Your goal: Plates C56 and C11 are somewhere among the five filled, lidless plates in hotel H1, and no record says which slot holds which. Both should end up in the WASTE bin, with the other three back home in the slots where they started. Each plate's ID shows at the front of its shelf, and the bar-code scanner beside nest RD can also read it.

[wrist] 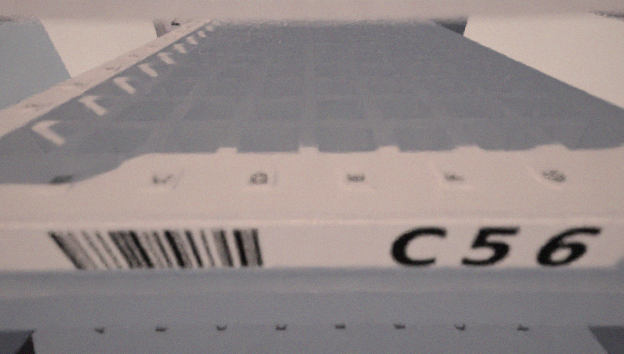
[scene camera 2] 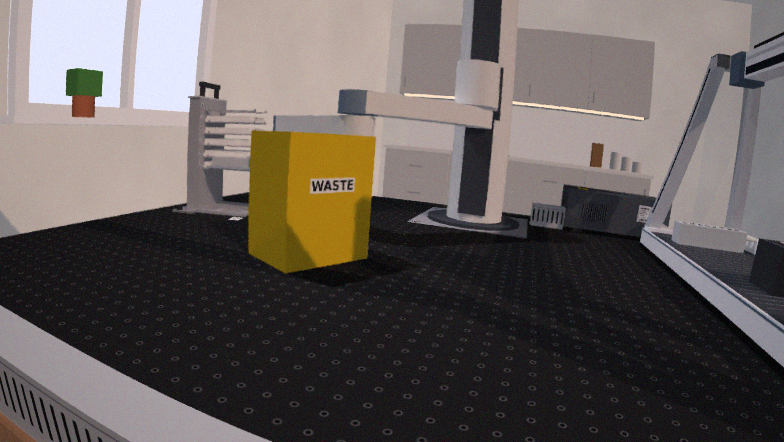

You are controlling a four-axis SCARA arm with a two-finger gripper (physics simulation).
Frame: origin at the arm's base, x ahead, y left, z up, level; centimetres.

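Where they show: gripper, fingertip midpoint: [scene camera 2: 225,159]; arm's base, link origin: [scene camera 2: 473,224].
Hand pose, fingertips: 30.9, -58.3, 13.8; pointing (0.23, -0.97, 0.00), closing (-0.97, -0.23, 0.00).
Things, the pixels of their centre, and the offset from my fingertips, as dx, dy, dz. "spot": a spot on its surface instead.
- Plate C56, body centre: [wrist: 310,71] [scene camera 2: 233,153] -0.5, +2.4, +1.7
- Hotel H1, body centre: [scene camera 2: 220,146] +1.2, -0.6, +3.3
- yellow WASTE bin, body centre: [scene camera 2: 309,195] +24.0, +38.3, -2.6
- dark grey box, surface spot: [scene camera 2: 614,214] spot: -34.4, +97.2, -6.3
- small slotted block, surface spot: [scene camera 2: 547,215] spot: -35.3, +78.5, -9.2
Plate C56 [wrist: 325,245] fills the wrist view, very close, its bar code and ID facing the camera. Its wells are grey-blue. Below it is a shaded surface with a row of small dark marks, and a pale band crosses the top of the view. Hotel H1 [scene camera 2: 196,159] stands at the left in scene camera 2, with several plates on its shelves. The plate IDs are not legible there, and the bin hides part of the shelves. The yellow WASTE bin [scene camera 2: 329,219] stands upright in front. My gripper's fingers show in neither view.
The arm's upper link [scene camera 2: 417,109] reaches left from the column [scene camera 2: 480,175], and its outer part passes behind the bin toward the hotel. A dark grey box [scene camera 2: 614,214] and a small slotted block [scene camera 2: 547,215] stand right of the column. A raised deck edge [scene camera 2: 708,285] runs along the right.
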